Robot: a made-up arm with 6 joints. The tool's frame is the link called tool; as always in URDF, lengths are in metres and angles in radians. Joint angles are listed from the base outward.
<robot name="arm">
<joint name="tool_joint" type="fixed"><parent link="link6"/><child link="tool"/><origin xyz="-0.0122 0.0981 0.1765" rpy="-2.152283 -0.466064 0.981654"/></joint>
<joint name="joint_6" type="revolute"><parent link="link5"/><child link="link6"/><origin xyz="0.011 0.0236 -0.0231" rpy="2.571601 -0.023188 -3.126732"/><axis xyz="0 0 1"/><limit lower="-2.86" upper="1.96"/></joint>
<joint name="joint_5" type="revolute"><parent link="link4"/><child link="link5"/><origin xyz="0.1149 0.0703 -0.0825" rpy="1.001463 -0.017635 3.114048"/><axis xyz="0 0 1"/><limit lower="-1.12" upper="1.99"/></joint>
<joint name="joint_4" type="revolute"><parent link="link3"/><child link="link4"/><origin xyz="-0.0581 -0.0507 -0.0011" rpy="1.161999 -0.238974 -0.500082"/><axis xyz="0 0 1"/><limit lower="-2.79" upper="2.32"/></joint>
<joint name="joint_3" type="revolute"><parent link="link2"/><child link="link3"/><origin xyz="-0.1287 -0.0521 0.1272" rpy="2.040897 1.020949 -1.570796"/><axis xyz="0 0 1"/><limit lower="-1.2" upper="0.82"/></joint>
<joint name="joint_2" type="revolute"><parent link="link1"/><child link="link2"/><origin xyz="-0.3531 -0.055 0.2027" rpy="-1.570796 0 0"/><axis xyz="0 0 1"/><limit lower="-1.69" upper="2.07"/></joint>
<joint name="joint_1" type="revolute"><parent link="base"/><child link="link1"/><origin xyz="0.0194 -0.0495 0.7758" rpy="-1.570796 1.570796 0"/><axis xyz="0 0 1"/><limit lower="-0.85" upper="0.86"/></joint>
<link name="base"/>
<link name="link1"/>
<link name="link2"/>
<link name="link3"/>
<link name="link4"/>
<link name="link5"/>
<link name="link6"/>
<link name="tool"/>
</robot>
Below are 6 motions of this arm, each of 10 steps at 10 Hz.
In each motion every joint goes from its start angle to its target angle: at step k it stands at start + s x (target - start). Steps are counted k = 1, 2, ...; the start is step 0. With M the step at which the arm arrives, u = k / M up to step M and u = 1 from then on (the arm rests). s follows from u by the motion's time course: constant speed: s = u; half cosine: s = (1 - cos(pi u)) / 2; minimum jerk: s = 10 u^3 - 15 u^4 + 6 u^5.
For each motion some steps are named. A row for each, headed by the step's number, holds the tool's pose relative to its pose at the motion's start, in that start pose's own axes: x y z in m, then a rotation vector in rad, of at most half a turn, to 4 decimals.
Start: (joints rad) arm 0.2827 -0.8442 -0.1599 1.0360 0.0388 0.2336
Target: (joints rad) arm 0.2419 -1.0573 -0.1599 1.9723 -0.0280 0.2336
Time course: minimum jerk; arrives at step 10
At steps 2, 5, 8, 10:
2: 0.0010 0.0074 -0.0010 0.0513 0.0022 0.0174
5: 0.0060 0.0645 0.0058 0.4428 0.0024 0.1503
8: 0.0070 0.1164 0.0363 0.8308 -0.0250 0.2889
10: 0.0068 0.1223 0.0419 0.8811 -0.0305 0.3078

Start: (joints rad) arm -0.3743 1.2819 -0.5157 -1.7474 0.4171 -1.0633
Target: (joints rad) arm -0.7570 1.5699 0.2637 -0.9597 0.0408 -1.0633
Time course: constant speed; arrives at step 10
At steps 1, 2, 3, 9, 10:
1: 0.0070 0.0079 0.0222 -0.0578 -0.0886 0.0389
2: 0.0112 0.0172 0.0423 -0.1119 -0.1778 0.0786
3: 0.0128 0.0276 0.0599 -0.1626 -0.2672 0.1189
9: -0.0139 0.0948 0.1076 -0.4148 -0.7791 0.3735
10: -0.0209 0.1051 0.1058 -0.4510 -0.8558 0.4183

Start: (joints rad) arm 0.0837 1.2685 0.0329 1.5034 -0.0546 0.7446
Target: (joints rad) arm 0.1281 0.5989 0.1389 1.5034 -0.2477 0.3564
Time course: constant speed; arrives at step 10
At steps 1, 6, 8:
1: 0.0077 0.0026 0.0007 0.0124 -0.0271 -0.0398
6: 0.0460 0.0092 0.0092 0.0843 -0.1513 -0.2428
8: 0.0606 0.0089 0.0146 0.1188 -0.1961 -0.3247

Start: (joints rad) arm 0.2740 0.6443 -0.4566 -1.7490 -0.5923 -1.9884
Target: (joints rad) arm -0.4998 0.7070 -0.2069 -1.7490 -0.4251 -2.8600
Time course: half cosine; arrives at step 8
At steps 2, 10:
2: 0.0499 0.0058 0.0157 -0.1383 0.0922 0.1668
10: 0.2766 0.1166 0.0533 -1.1111 0.4958 0.9536

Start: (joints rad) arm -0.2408 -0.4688 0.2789 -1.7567 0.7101 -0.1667
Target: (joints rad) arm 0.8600 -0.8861 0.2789 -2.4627 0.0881 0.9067
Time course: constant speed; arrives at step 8
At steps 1, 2, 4, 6, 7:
1: -0.0613 -0.0034 0.0123 0.0614 0.0082 -0.2793
2: -0.1268 0.0071 0.0349 0.0748 0.0110 -0.5556
4: -0.2456 0.0698 0.1171 -0.0437 0.0048 -1.0638
6: -0.3112 0.1731 0.2433 -0.3416 -0.0104 -1.4485
7: -0.3151 0.2305 0.3160 -0.5436 -0.0191 -1.5701

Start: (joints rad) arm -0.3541 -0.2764 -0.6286 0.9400 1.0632 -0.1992
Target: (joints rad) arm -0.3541 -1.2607 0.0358 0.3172 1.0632 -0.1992
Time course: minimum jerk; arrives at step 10
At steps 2, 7, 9, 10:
2: -0.0024 -0.0155 -0.0020 0.0803 -0.0054 -0.0393
7: -0.0377 -0.1010 -0.0848 1.1668 -0.0598 -0.3475
9: -0.0381 -0.0937 -0.0952 1.3752 -0.0735 -0.3498
10: -0.0380 -0.0932 -0.0956 1.3865 -0.0743 -0.3492

